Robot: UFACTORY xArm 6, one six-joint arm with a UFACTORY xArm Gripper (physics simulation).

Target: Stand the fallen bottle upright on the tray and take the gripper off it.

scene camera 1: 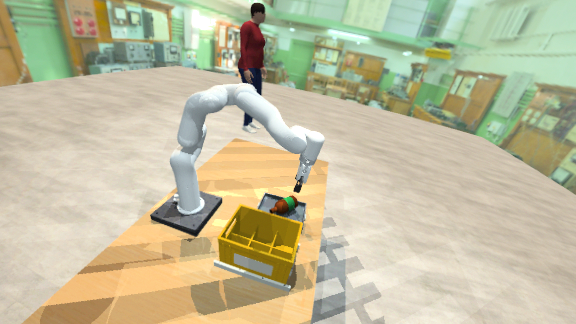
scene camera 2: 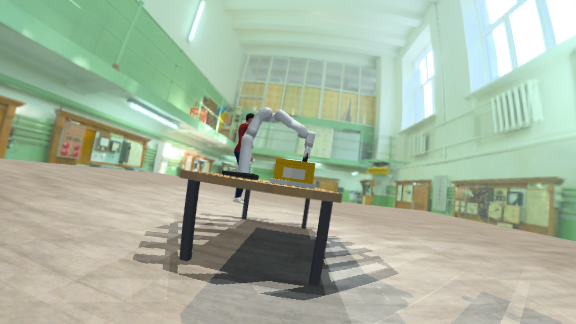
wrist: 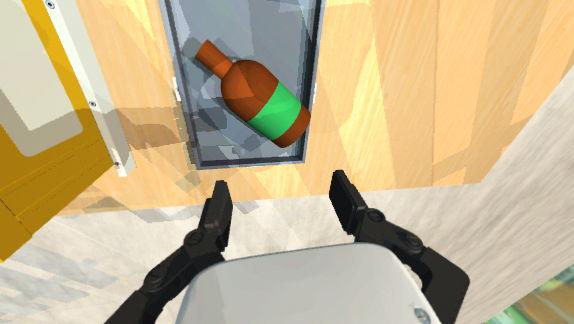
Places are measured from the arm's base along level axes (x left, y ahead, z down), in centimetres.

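Pixels of known places: gripper, fingertip midpoint: [scene camera 1: 296, 185] [wrist: 281, 187]; arm's base, origin of the base link: [scene camera 1: 191, 205] [scene camera 2: 243, 173].
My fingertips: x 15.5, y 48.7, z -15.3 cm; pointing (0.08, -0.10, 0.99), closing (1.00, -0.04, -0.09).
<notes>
For each thing: its top centre in the pictures, then the offset to it from my fingertips.
- brown bottle with a green band, middle of its top: [wrist: 256, 100] [scene camera 1: 283, 201] dx -0.9, dy -4.7, dz +11.1 cm
- yellow crate with compartments, middle of its top: [scene camera 1: 263, 230] [scene camera 2: 295, 161] dx -30.0, dy -9.3, dz +1.5 cm
A brown bottle with a green band [scene camera 1: 285, 205] [wrist: 255, 92] lies on its side on the grey tray [scene camera 1: 267, 196] [wrist: 250, 165]. In the wrist view its neck points to the upper left and its base is near the tray's right wall, at the lower right. My gripper [scene camera 1: 298, 188] [wrist: 281, 187] is open and empty. It hangs above the tray's far side, apart from the bottle. In the wrist view the bottle lies beyond the fingertips, up the picture. In scene camera 2 the gripper [scene camera 2: 305, 159] shows partly behind the crate; the bottle and tray do not show there.
A yellow crate with compartments [scene camera 1: 257, 257] [scene camera 2: 277, 172] [wrist: 55, 200] stands beside the tray, with a pale rail [scene camera 1: 250, 274] [wrist: 104, 120] along its side. The wooden table's edge [wrist: 400, 189] runs close to the tray. A person in a red top [scene camera 1: 252, 47] [scene camera 2: 242, 137] stands beyond the table.
</notes>
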